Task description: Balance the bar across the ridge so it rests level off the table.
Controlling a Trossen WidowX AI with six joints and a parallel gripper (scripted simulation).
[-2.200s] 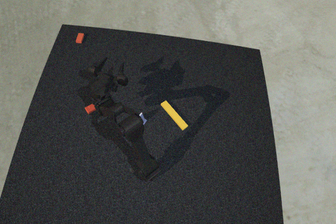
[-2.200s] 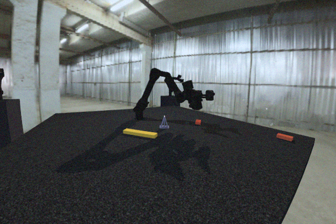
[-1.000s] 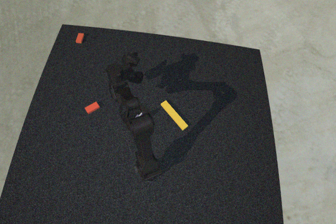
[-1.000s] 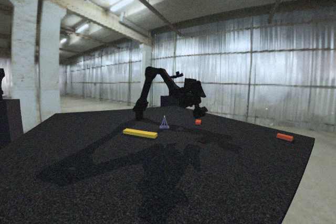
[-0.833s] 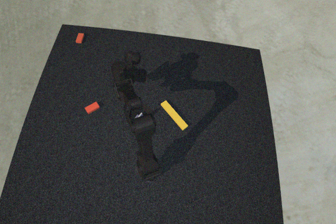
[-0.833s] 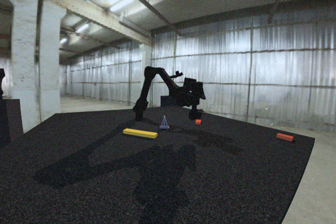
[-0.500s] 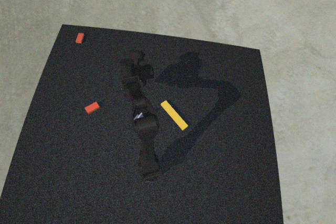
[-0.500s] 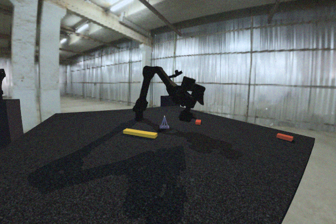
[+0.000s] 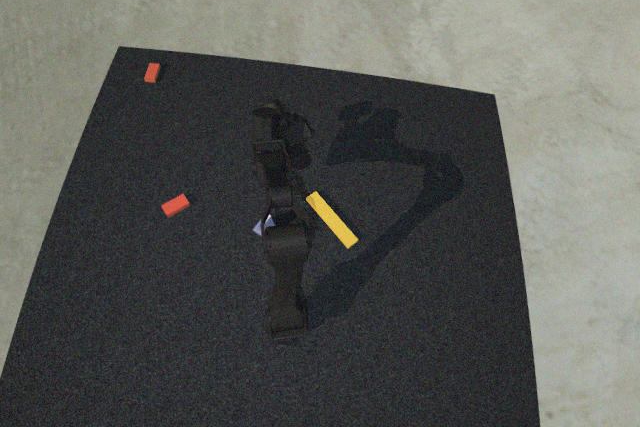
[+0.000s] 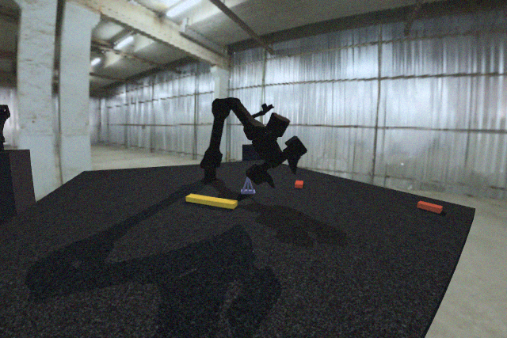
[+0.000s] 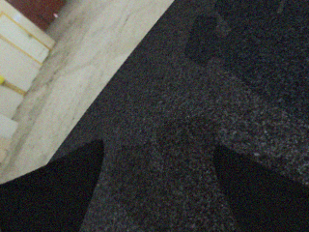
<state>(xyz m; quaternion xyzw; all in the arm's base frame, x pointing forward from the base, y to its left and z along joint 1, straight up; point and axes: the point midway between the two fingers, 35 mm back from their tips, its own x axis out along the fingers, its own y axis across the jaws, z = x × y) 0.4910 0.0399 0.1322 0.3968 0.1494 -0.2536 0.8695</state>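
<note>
My gripper tip is now 220 mm past the yellow bar, 120 mm to the left of it and 110 mm above it.
</note>
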